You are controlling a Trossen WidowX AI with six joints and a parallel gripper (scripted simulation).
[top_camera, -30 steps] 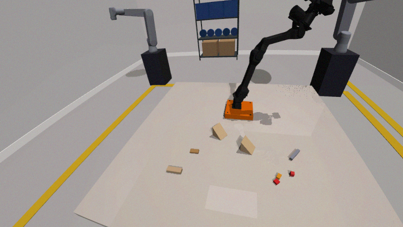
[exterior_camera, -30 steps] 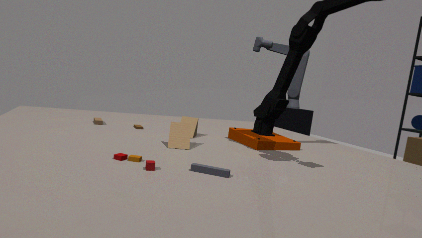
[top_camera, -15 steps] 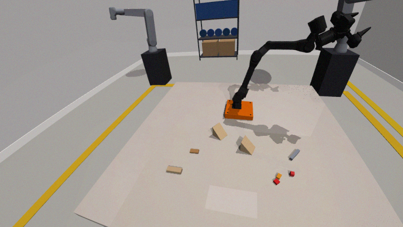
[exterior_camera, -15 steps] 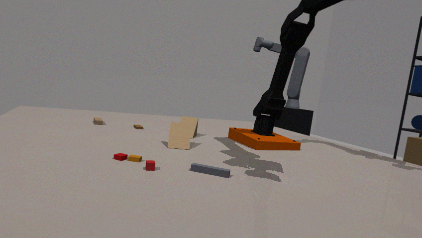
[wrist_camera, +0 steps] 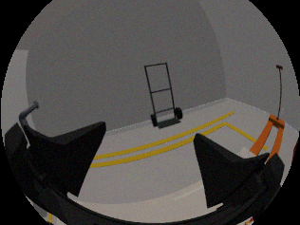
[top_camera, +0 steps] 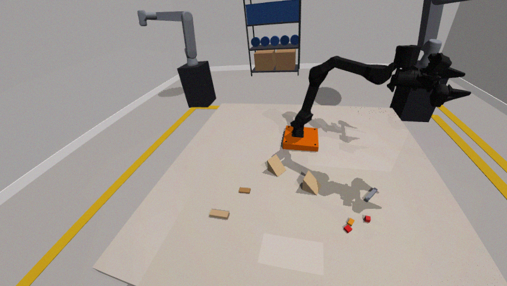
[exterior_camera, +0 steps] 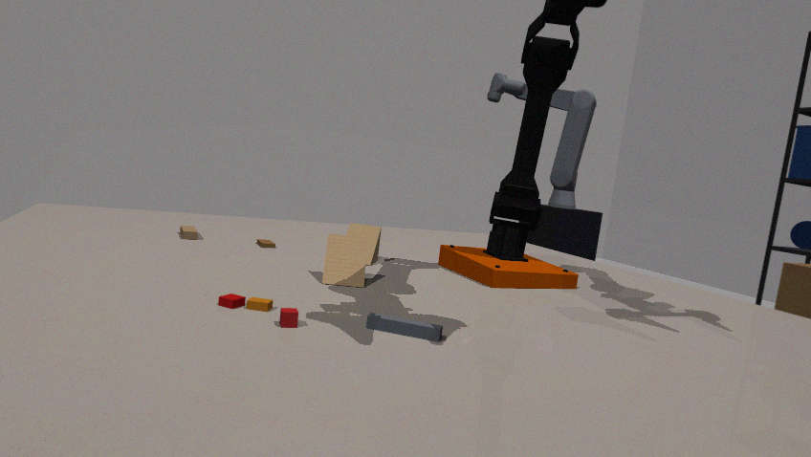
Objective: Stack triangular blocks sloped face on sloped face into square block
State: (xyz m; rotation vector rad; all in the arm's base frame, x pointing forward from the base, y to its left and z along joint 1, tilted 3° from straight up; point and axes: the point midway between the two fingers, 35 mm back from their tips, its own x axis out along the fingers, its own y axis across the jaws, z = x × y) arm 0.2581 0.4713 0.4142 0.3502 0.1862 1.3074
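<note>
My gripper tip is 24 cm short of the orange cube, 31 cm to the left of it and 43 cm above it. The rest, counted from my gripper tip: grey bar: 11 cm ahead, 21 cm to the right, 42 cm below.
</note>
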